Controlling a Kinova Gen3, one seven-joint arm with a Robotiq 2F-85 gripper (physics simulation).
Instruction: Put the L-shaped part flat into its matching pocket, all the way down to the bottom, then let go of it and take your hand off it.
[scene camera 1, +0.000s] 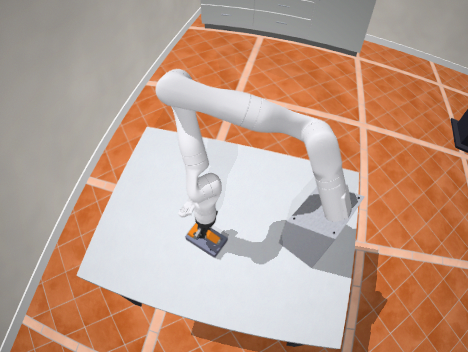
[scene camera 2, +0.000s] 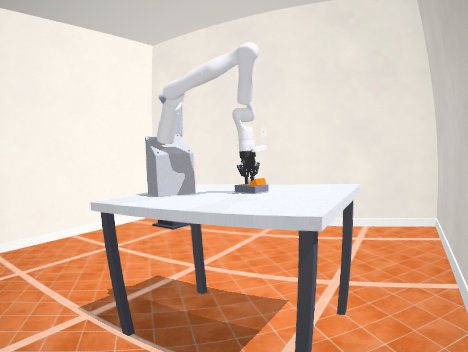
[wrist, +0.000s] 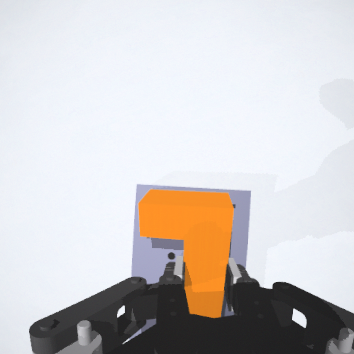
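Note:
The orange L-shaped part is at the grey-blue pocket block. In scene camera 2 it shows above the block's rim and looks tilted, its right end higher. In the wrist view its short leg points left across the block. A dark strip shows along that leg's lower edge; whether it is pocket or shadow I cannot tell. My gripper is shut on the part's long leg, low over the block. The part hides most of the pocket and its bottom.
The block lies on the white table. The robot's grey base stands at the table's right in scene camera 1. A small dark hole shows in the block's top, left of the long leg.

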